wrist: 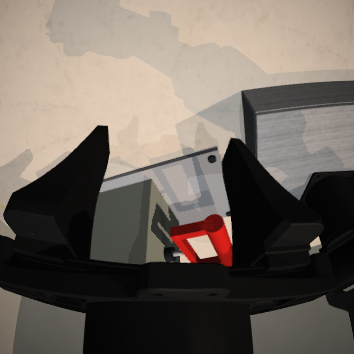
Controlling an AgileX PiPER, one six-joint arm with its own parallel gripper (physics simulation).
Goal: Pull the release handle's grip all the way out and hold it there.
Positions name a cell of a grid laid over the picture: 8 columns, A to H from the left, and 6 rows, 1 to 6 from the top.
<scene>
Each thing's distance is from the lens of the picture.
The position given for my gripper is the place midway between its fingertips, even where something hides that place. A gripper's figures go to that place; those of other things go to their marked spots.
my gripper (D3): 13 cm
pale mounting plate (E4): 37 cm
</scene>
